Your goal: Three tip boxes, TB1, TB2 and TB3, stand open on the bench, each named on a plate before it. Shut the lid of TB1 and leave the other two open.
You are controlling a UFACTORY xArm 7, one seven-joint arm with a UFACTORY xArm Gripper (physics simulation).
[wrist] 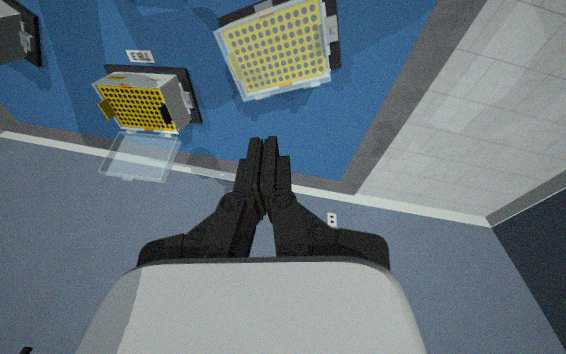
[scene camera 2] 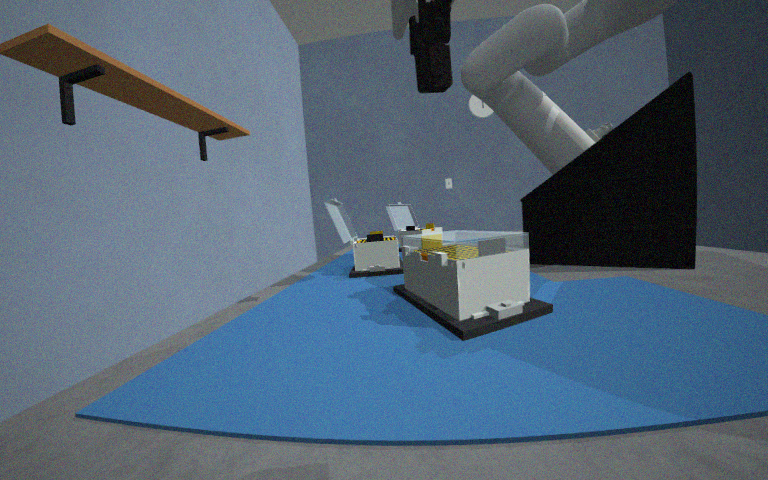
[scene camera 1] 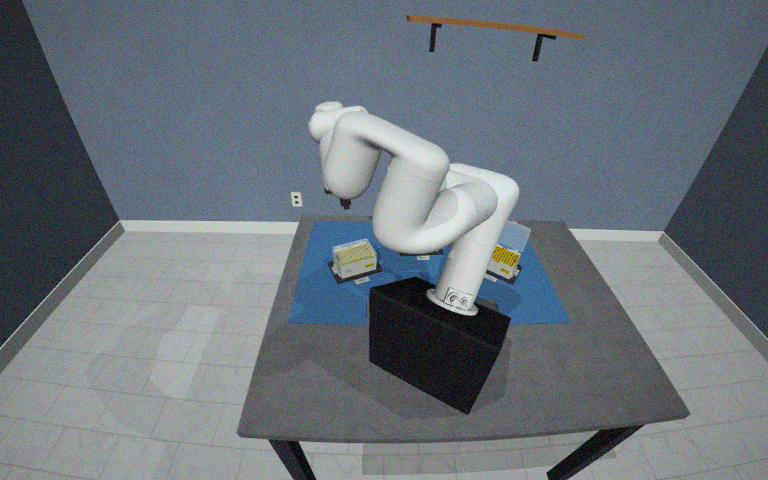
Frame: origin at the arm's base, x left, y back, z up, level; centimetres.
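Seen in the pictures: gripper, fingertip midpoint: point(wrist: 267, 153) point(scene camera 2: 435, 89) point(scene camera 1: 346, 207); arm's base at its link origin: point(scene camera 2: 578, 164) point(scene camera 1: 451, 303).
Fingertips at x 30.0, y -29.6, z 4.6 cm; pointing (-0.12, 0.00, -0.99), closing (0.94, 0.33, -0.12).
Offsets run from my fingertips to a thing's top centre. "spot": to the spot under its first point. Level surfaces: height alone.
TB1 {dx -2.8, dy +2.2, dz -15.2 cm} point(scene camera 1: 355, 261) point(scene camera 2: 492, 280) point(wrist: 280, 50) is the left white box in scene camera 1; its clear lid {spot: dx +2.1, dy +5.7, dz -15.7 cm} point(scene camera 2: 509, 240) lies down flat over the yellow tip rack, with no gap that I can see. TB3 point(scene camera 2: 376, 255) point(wrist: 137, 105) is in the middle, with its clear lid {dx -22.1, dy -19.9, dz -7.6 cm} point(scene camera 2: 338, 220) point(wrist: 142, 156) tilted back open; the arm mostly hides it in scene camera 1. TB2 {dx -51.0, dy -5.5, dz -15.5 cm} point(scene camera 1: 505, 261) is at the right, its lid {spot: dx -56.0, dy -11.0, dz -12.6 cm} point(scene camera 1: 515, 235) point(scene camera 2: 402, 216) raised open. My gripper point(scene camera 1: 345, 207) point(scene camera 2: 434, 90) point(wrist: 267, 153) is shut and empty, above and apart from the boxes.
A blue mat {dz -22.9 cm} point(scene camera 1: 322, 300) point(scene camera 2: 283, 384) lies under the boxes on the grey bench {dz -23.2 cm} point(scene camera 1: 317, 396). The arm stands on a black block point(scene camera 1: 430, 350). A wooden shelf point(scene camera 1: 492, 24) point(scene camera 2: 141, 84) is on the wall behind the bench.
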